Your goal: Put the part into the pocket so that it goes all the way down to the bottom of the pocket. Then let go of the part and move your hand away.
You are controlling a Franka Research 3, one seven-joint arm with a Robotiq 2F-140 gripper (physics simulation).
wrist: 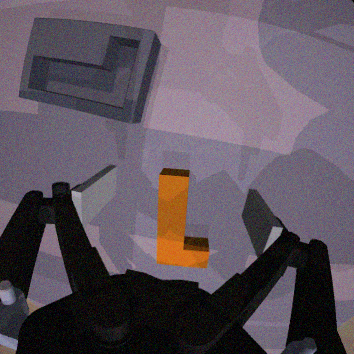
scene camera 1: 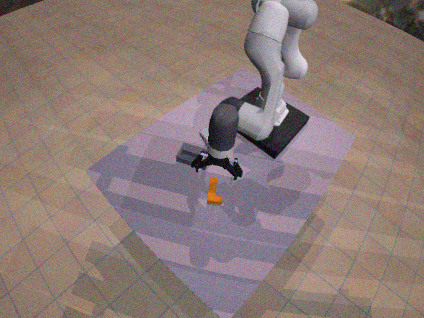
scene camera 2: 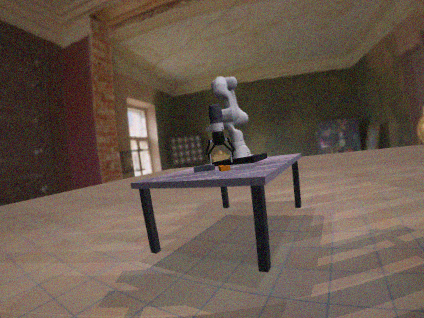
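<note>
The orange L-shaped part (scene camera 1: 212, 192) (scene camera 2: 224, 168) (wrist: 172, 220) lies flat on the table. The grey block with the L-shaped pocket (scene camera 1: 183, 154) (scene camera 2: 202, 168) (wrist: 75, 42) sits apart from it, at the upper left in the wrist view; its pocket holds no part. In scene camera 1 the gripper partly hides the block. My gripper (scene camera 1: 216, 172) (scene camera 2: 220, 159) (wrist: 179, 191) is wide open and above the table. In the wrist view the part shows between the two finger pads, touching neither.
The purple table (scene camera 1: 165, 240) (scene camera 2: 200, 183) carries the arm's black base plate (scene camera 1: 277, 142) (scene camera 2: 257, 158), behind the gripper in scene camera 1. The white arm (scene camera 1: 265, 60) (scene camera 2: 234, 107) reaches from that base to the gripper.
</note>
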